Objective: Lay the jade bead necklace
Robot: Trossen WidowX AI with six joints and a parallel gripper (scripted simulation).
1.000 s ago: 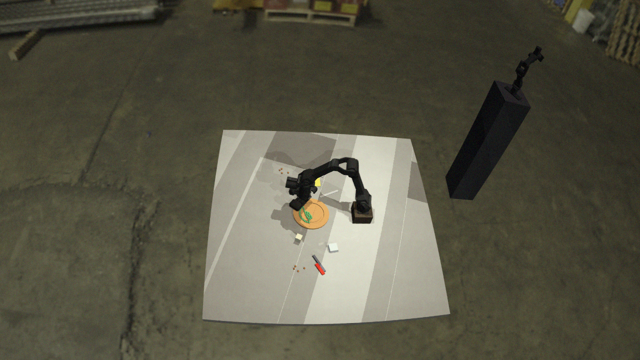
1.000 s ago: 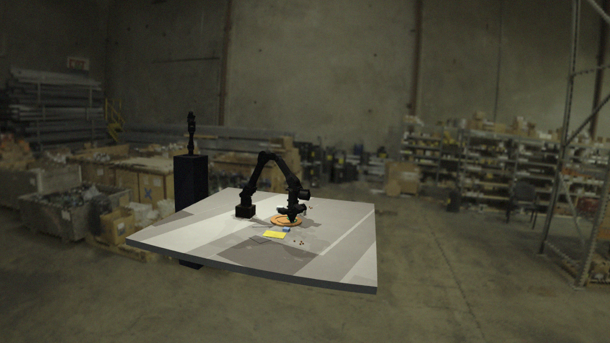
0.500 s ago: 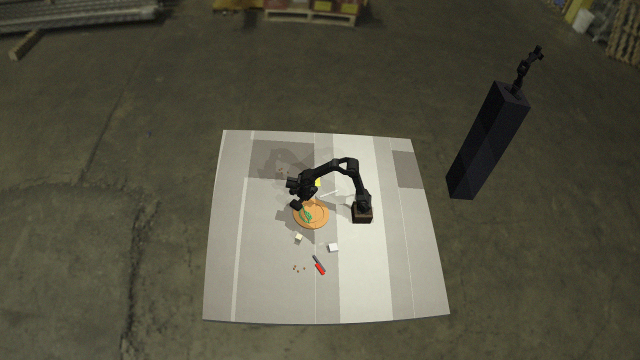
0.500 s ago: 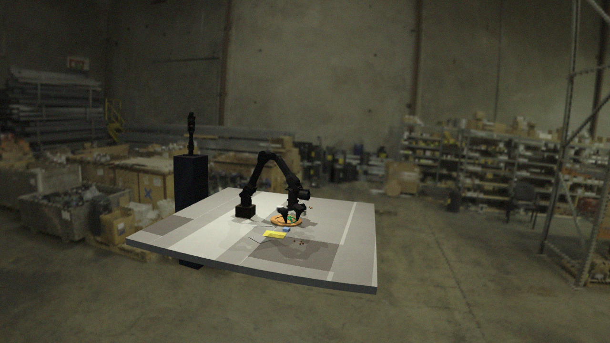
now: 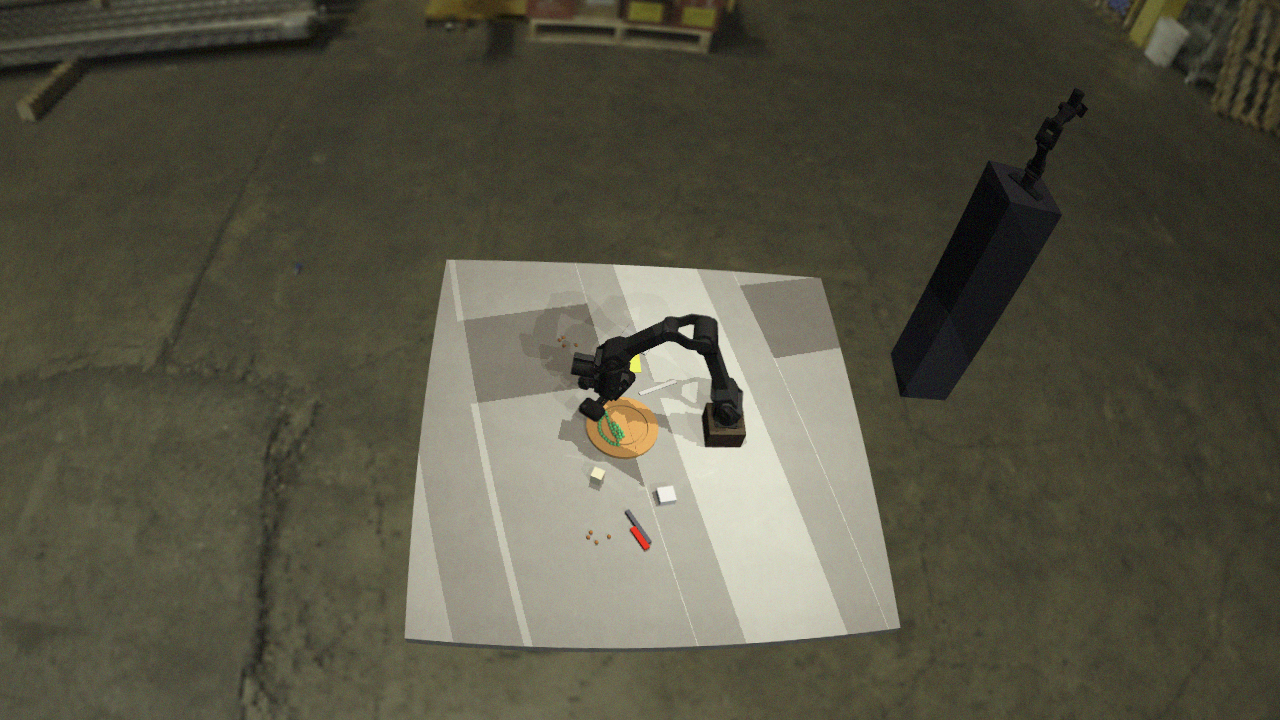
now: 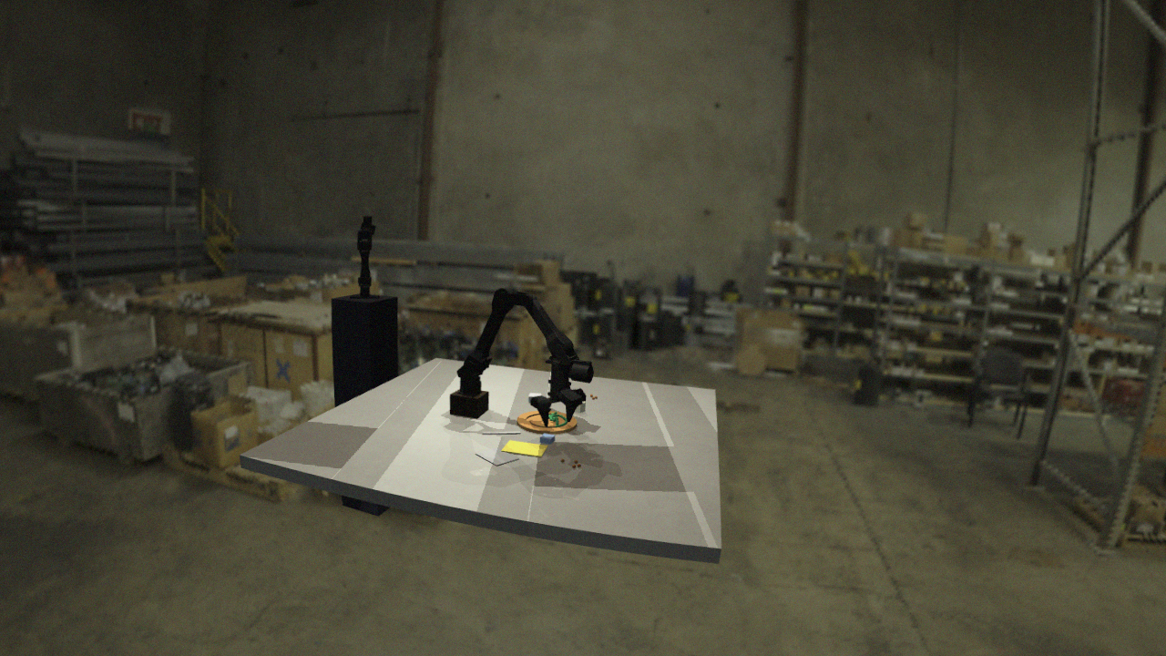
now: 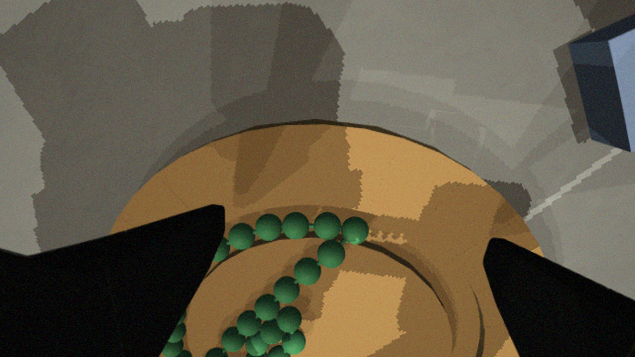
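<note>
Now: gripper tip 11 cm to the left of the blue block and 1 cm above it. Also, from my gripper tip: yellow pad 4 cm behind, 20 cm to the right, 2 cm below; white strip 15 cm behind, 11 cm to the right, 2 cm below; cream cube 1 cm ahead, 21 cm to the left.
</note>
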